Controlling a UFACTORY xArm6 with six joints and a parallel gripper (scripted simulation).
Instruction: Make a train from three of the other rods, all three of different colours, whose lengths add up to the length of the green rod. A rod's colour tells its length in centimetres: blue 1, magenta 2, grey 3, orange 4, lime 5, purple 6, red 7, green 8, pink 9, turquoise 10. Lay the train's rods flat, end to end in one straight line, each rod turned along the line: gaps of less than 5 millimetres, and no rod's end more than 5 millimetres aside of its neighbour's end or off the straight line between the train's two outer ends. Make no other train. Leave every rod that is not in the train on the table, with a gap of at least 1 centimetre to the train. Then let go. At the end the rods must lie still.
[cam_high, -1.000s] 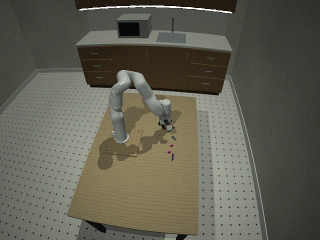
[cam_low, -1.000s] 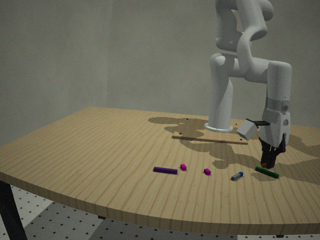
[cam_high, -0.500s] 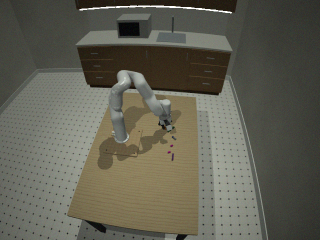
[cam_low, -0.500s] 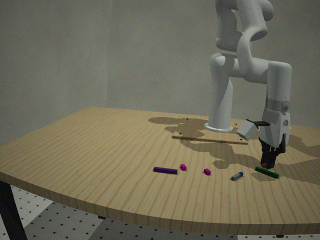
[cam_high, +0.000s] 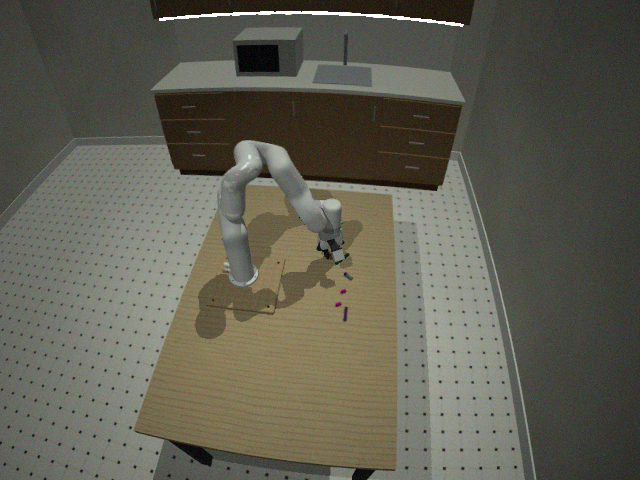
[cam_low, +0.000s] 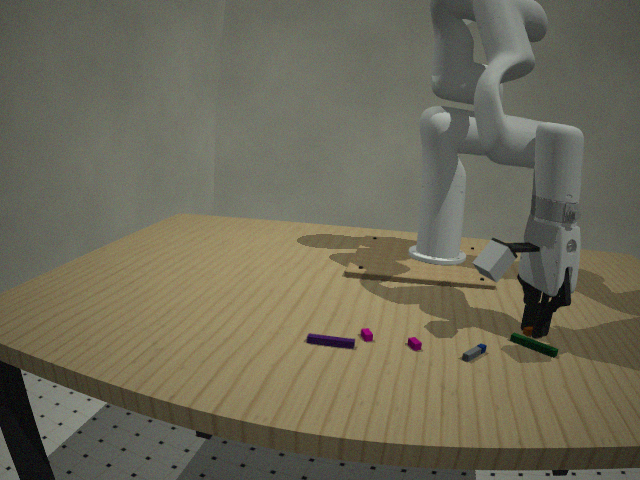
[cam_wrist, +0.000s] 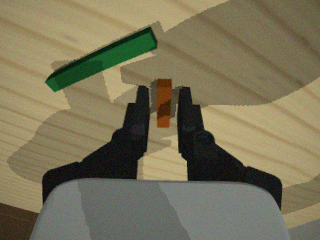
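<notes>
Now: hand 20 mm above the orange rod. From my hand the other things lie so: grey rod (110 mm ahead, 90 mm to the right, 20 mm below); green rod (60 mm ahead, 20 mm below); blue rod (90 mm ahead, 80 mm to the right, 20 mm below).
</notes>
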